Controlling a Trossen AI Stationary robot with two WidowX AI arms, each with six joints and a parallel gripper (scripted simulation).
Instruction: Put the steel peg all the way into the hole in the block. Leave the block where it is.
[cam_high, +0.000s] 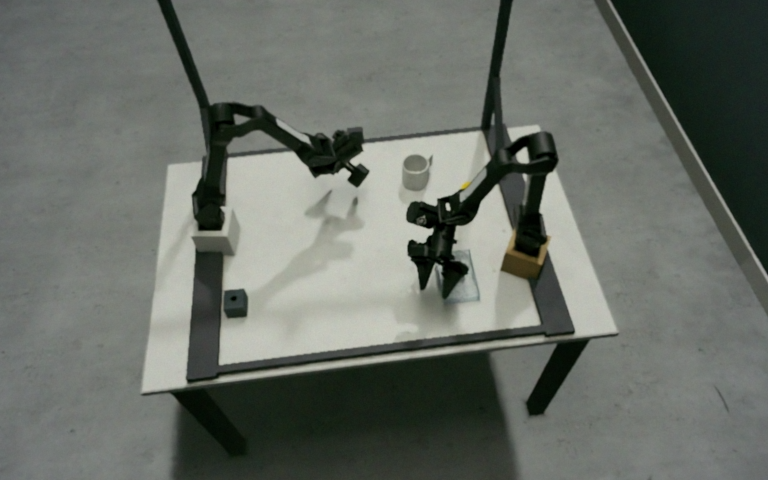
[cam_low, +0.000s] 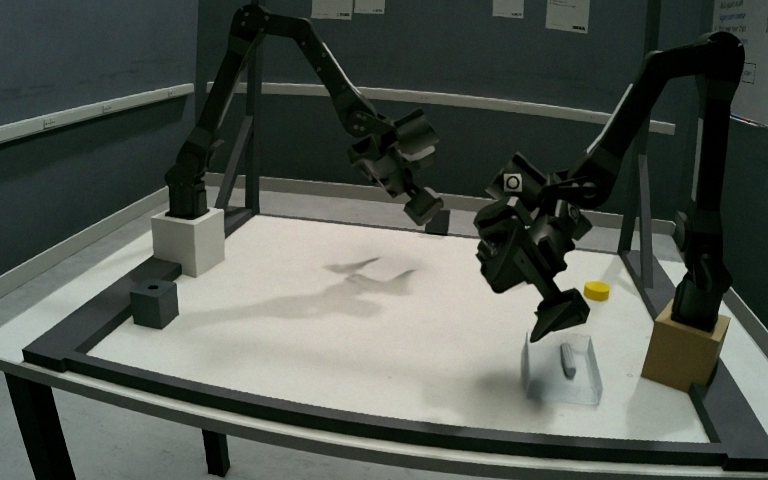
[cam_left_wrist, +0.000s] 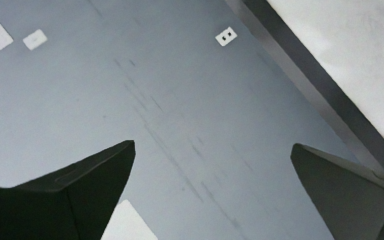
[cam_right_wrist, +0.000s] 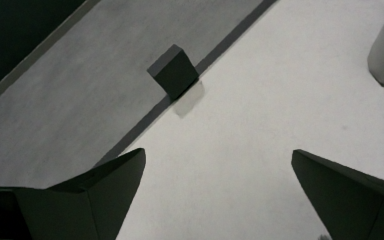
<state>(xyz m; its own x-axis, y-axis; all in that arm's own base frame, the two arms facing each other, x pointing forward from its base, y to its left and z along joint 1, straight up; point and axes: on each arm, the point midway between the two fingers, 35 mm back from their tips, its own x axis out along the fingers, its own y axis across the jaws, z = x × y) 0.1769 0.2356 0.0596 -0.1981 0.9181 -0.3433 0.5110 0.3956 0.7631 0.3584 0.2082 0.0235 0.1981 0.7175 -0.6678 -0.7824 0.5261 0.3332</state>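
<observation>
Now: the clear box 100 mm behind my left hand, 60 mm to the left of it and 140 mm below it. The rest, counted from my left hand: white mug (440 mm behind, 80 mm to the right, 110 mm below); steel peg (130 mm behind, 70 mm to the left, 140 mm below); dark block (40 mm ahead, 530 mm to the right, 110 mm below).
</observation>
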